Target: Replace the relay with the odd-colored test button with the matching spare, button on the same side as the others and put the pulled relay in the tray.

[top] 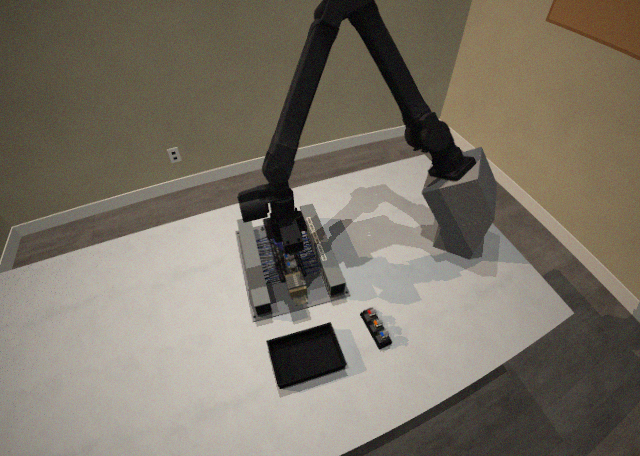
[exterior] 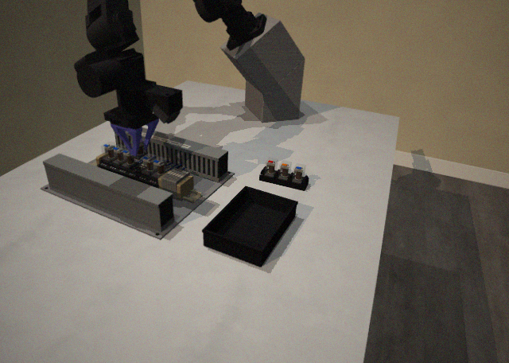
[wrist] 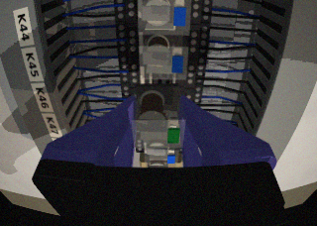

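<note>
Now: the black tray 12 cm ahead of my hand, 26 cm to the left of it and 6 cm below it.
</note>
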